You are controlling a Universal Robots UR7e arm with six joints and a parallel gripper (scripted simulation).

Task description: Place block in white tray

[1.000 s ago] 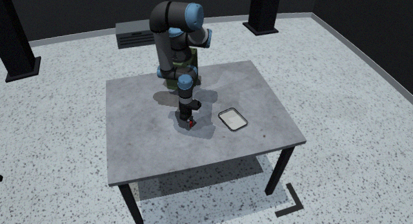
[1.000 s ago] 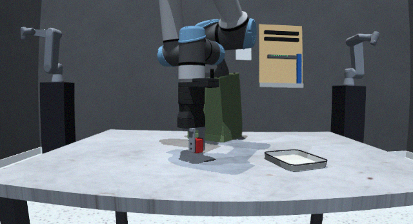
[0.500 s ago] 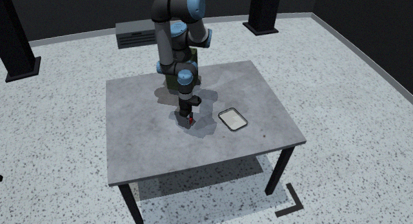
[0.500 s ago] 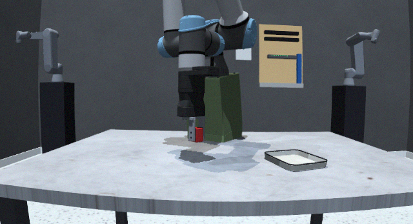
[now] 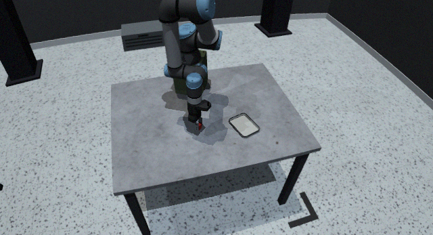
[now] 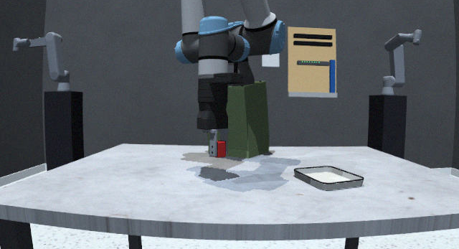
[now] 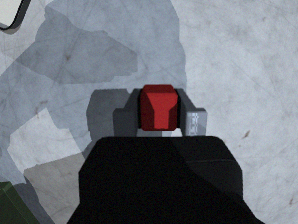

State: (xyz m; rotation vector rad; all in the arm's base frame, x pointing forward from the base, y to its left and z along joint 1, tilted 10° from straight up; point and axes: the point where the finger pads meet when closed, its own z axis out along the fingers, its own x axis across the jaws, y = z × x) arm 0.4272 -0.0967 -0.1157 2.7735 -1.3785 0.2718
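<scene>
My hand is 30 mm short of the white tray, 280 mm to the right of it and 70 mm above it. The rest, counted from my hand: red block (right at my hand).
</scene>
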